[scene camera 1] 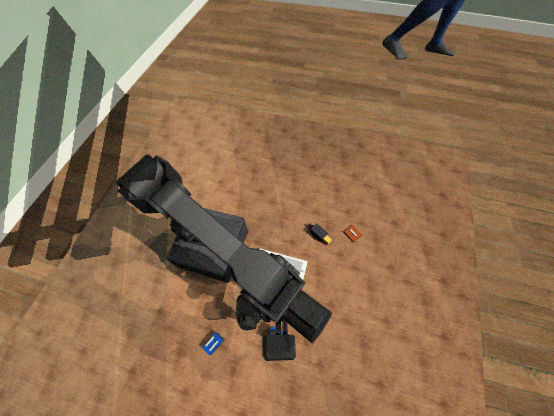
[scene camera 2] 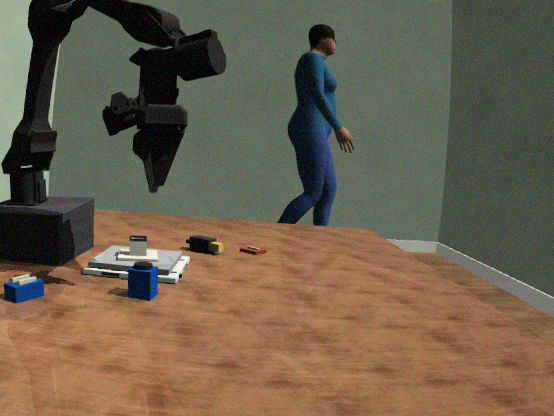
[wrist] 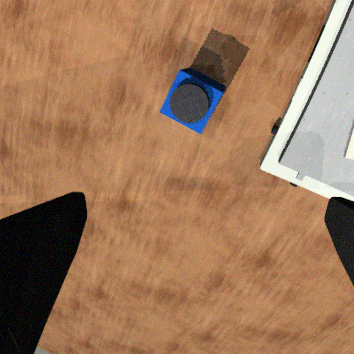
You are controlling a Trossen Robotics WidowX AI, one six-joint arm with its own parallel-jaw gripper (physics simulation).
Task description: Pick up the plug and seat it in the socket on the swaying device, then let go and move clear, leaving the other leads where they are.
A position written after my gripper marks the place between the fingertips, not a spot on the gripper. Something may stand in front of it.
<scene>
My gripper [scene camera 2: 156,189] is open, holding nothing. I also see a device [scene camera 2: 115,261].
My gripper is seen too in scene camera 1 [scene camera 1: 280,320] and in the wrist view [wrist: 209,207]. The device shows as well in the wrist view [wrist: 304,149].
</scene>
